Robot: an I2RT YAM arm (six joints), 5 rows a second.
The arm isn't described. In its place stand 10 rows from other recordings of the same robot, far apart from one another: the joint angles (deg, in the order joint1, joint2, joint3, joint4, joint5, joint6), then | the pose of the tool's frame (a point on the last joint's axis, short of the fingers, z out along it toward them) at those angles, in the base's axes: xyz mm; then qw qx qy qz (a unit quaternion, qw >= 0).
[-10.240 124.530 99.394 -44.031 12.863 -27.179] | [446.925 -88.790 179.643 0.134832 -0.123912 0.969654 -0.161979]
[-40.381 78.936 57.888 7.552 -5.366 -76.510] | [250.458 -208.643 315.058 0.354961 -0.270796 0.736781 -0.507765]
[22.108 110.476 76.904 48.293 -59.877 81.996] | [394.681 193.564 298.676 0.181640 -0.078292 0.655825 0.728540]
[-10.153 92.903 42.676 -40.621 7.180 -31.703] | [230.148 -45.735 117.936 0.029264 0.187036 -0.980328 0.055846]
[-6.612 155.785 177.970 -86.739 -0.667 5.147] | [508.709 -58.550 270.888 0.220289 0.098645 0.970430 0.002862]
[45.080 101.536 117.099 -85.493 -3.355 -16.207] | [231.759 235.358 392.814 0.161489 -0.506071 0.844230 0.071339]
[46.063 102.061 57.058 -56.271 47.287 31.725] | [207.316 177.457 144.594 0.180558 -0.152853 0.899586 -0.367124]
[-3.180 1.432 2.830 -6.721 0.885 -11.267] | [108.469 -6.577 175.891 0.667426 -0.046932 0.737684 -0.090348]
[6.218 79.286 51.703 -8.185 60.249 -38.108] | [291.872 0.710 259.058 0.256345 -0.078575 0.799281 -0.537831]
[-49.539 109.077 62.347 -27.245 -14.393 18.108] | [232.465 -258.921 121.470 0.166722 0.532354 0.825885 0.081955]
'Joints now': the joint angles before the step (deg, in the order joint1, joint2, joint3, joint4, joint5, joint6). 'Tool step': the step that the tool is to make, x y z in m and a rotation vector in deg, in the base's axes. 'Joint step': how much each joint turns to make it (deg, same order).
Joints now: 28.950 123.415 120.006 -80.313 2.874 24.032
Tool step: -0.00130 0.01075 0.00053 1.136 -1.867 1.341
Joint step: 1.333 0.000 -0.002 2.186 -0.065 0.000
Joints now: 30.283 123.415 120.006 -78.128 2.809 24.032
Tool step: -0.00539 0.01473 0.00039 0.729 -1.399 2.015
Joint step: 2.054 0.000 -0.022 1.595 0.109 0.021
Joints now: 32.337 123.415 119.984 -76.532 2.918 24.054
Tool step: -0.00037 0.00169 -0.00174 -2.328 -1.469 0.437
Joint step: 0.437 0.066 -0.327 0.414 2.710 -0.482
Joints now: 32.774 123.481 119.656 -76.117 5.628 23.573
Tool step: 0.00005 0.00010 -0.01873 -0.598 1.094 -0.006
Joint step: 0.000 -0.022 -4.240 2.972 -0.087 0.021
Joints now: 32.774 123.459 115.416 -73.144 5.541 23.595
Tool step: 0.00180 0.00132 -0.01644 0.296 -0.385 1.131
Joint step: 0.000 0.001 -3.780 4.370 -0.219 -1.115
